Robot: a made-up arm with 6 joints. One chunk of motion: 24 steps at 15 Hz.
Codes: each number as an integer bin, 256 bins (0 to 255) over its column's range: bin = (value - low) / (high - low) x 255, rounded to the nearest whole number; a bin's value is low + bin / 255 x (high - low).
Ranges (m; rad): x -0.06..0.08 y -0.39..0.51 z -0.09..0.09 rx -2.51..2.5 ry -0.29..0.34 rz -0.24..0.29
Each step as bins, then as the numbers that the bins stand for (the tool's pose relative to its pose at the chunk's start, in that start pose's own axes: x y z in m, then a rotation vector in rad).
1 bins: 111 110 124 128 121 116
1 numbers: 0.0009 -0.0018 -0.0025 0.0048 0.0089 0.0011
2 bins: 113 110 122 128 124 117
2 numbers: 0.0020 -0.0018 -0.0039 0.0048 0.0164 0.0032
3 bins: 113 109 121 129 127 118
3 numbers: 0.0020 -0.0053 -0.0046 0.0245 0.0238 0.0053
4 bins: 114 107 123 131 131 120
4 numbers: 0.0026 -0.0124 -0.0032 0.0638 0.0336 0.0094
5 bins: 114 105 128 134 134 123
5 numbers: 0.0026 -0.0194 0.0004 0.1227 0.0411 0.0156
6 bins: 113 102 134 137 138 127
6 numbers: 0.0020 -0.0300 0.0046 0.1816 0.0509 0.0240
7 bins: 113 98 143 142 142 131
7 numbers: 0.0020 -0.0441 0.0109 0.2799 0.0608 0.0323
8 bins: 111 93 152 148 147 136
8 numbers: 0.0009 -0.0618 0.0173 0.3978 0.0732 0.0427
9 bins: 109 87 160 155 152 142
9 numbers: -0.0002 -0.0829 0.0229 0.5353 0.0855 0.0551
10 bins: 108 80 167 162 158 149
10 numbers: -0.0007 -0.1076 0.0279 0.6728 0.1004 0.0697
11 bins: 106 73 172 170 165 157
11 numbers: -0.0018 -0.1324 0.0314 0.8300 0.1176 0.0863
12 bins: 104 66 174 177 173 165
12 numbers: -0.0029 -0.1571 0.0328 0.9675 0.1374 0.1029
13 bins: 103 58 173 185 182 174
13 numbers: -0.0035 -0.1853 0.0321 1.1247 0.1596 0.1216
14 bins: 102 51 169 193 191 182
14 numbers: -0.0040 -0.2100 0.0293 1.2819 0.1819 0.1383
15 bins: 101 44 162 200 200 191
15 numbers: -0.0045 -0.2347 0.0244 1.4194 0.2041 0.1570
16 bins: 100 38 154 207 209 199
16 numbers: -0.0051 -0.2559 0.0187 1.5569 0.2264 0.1736
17 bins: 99 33 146 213 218 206
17 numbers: -0.0056 -0.2735 0.0131 1.6748 0.2486 0.1882
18 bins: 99 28 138 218 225 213
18 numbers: -0.0056 -0.2912 0.0074 1.7731 0.2659 0.2027
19 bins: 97 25 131 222 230 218
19 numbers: -0.0067 -0.3018 0.0025 1.8516 0.2782 0.2131
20 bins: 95 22 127 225 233 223
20 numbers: -0.0078 -0.3124 -0.0004 1.9106 0.2856 0.2235
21 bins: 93 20 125 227 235 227
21 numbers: -0.0089 -0.3194 -0.0018 1.9499 0.2906 0.2318
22 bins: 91 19 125 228 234 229
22 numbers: -0.0100 -0.3229 -0.0018 1.9695 0.2881 0.2360
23 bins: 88 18 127 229 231 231
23 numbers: -0.0117 -0.3265 -0.0004 1.9892 0.2807 0.2401
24 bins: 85 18 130 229 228 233
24 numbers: -0.0133 -0.3265 0.0018 1.9892 0.2733 0.2443
